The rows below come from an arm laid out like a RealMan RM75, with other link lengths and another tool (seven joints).
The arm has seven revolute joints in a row. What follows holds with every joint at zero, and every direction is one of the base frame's.
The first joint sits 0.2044 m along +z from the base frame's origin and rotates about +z.
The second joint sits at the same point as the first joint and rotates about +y.
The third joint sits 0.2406 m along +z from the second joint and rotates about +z.
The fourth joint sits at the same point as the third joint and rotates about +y.
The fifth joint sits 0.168 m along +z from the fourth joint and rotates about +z.
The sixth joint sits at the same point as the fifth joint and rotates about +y.
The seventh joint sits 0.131 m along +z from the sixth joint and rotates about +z.
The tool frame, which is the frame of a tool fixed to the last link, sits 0.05 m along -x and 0.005 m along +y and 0.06 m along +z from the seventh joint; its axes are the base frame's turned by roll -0.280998, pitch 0 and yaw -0.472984 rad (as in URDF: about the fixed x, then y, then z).
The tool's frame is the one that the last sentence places.
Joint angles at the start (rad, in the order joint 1, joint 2, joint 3, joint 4, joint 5, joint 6, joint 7):
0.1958, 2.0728, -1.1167, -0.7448, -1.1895, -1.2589, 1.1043
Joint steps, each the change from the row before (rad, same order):
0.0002, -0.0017, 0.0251, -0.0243, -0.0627, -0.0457, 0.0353
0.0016, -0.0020, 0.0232, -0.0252, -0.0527, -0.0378, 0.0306
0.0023, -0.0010, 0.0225, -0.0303, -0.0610, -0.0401, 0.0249
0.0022, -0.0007, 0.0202, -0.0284, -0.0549, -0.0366, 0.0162
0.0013, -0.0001, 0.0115, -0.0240, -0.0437, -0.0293, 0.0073
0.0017, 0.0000, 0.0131, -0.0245, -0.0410, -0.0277, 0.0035
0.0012, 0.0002, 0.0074, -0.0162, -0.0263, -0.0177, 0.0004
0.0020, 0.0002, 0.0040, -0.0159, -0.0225, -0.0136, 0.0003
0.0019, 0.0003, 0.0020, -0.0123, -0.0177, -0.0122, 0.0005
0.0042, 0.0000, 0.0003, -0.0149, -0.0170, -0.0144, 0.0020
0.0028, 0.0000, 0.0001, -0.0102, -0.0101, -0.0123, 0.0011
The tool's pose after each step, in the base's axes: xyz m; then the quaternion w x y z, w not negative. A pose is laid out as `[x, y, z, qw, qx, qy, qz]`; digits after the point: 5 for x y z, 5 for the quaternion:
[0.19045, 0.30419, 0.00912, 0.27426, -0.92538, -0.04427, 0.25787]
[0.18667, 0.30032, 0.00904, 0.25636, -0.93029, -0.05438, 0.25667]
[0.18248, 0.29549, 0.00729, 0.23551, -0.93653, -0.06868, 0.25045]
[0.17919, 0.29074, 0.00548, 0.21713, -0.94198, -0.08318, 0.24208]
[0.17647, 0.28616, 0.00290, 0.20099, -0.94645, -0.09700, 0.23329]
[0.17421, 0.28196, 0.00108, 0.18733, -0.95004, -0.11131, 0.22346]
[0.17281, 0.27910, -0.00034, 0.17831, -0.95220, -0.12117, 0.21643]
[0.17121, 0.27687, -0.00181, 0.17016, -0.95397, -0.13069, 0.20953]
[0.16974, 0.27481, -0.00326, 0.16258, -0.95528, -0.13844, 0.20458]
[0.16707, 0.27276, -0.00460, 0.15357, -0.95620, -0.14840, 0.20019]
[0.16494, 0.27097, -0.00533, 0.14698, -0.95646, -0.15581, 0.19823]

